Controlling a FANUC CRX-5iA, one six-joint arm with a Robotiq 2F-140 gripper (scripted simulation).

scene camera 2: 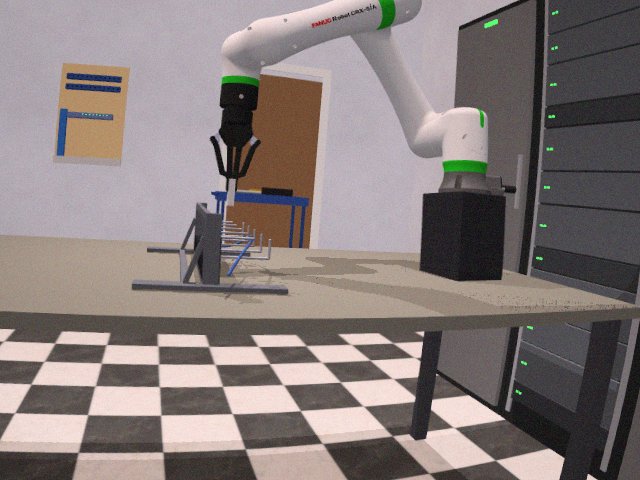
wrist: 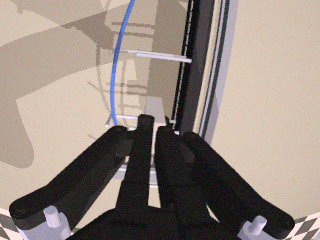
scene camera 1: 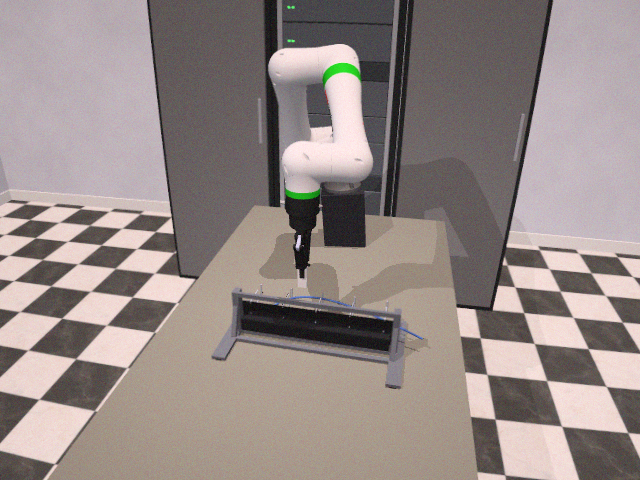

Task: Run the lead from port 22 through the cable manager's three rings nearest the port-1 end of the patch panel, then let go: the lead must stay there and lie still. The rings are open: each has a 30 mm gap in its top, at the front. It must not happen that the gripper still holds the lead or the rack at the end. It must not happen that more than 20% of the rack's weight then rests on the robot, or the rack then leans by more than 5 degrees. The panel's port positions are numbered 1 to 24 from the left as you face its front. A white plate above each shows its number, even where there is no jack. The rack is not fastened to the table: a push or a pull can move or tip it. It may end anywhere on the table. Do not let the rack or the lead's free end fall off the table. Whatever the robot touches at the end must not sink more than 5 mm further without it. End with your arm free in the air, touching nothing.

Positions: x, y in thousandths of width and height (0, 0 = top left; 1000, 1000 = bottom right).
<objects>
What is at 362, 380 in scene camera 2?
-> My gripper.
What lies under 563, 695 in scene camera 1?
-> A grey rack.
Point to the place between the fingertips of my gripper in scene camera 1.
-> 473, 597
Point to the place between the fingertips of my gripper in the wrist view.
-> At 477, 456
</objects>
